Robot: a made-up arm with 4 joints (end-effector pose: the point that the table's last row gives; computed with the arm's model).
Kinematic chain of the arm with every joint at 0, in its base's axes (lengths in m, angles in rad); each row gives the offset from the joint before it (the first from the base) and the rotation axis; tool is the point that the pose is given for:
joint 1: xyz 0 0 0.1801 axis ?
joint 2: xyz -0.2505 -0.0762 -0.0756 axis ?
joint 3: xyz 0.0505 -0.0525 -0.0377 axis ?
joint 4: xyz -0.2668 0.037 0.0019 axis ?
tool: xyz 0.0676 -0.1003 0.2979
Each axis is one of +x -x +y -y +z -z.
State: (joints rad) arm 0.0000 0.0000 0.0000 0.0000
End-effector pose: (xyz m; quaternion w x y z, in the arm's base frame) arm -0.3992 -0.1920 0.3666 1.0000 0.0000 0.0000 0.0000
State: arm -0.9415 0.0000 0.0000 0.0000
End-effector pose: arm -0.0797 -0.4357 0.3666 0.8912 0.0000 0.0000 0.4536
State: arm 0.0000 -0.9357 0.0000 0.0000
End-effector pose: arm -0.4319 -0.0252 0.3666 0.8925 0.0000 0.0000 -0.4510
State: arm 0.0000 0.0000 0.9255 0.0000
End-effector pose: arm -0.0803 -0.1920 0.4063 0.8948 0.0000 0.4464 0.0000
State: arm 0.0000 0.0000 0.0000 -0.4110
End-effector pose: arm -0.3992 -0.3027 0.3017 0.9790 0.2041 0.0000 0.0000
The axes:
joint 1: -z
joint 2: +z
joint 3: +y
joint 4: -x

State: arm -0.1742 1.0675 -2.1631 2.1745
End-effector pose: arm -0.4298 0.1937 -0.0512 0.6323 -0.0997 -0.5758 -0.5085
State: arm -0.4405 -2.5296 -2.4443 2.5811
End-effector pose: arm -0.1596 -0.5751 0.0900 0.7335 0.3897 -0.1533 0.5354
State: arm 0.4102 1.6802 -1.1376 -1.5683
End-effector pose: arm 0.0559 -0.0099 -0.1550 0.2546 0.7052 0.0460 0.6601
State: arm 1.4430 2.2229 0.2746 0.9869
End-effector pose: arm -0.2848 0.3134 0.3613 0.7823 -0.4798 -0.0669 0.3916
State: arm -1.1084 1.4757 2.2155 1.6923
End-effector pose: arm -0.3870 -0.3886 0.1867 0.5626 0.6622 0.1583 -0.4690
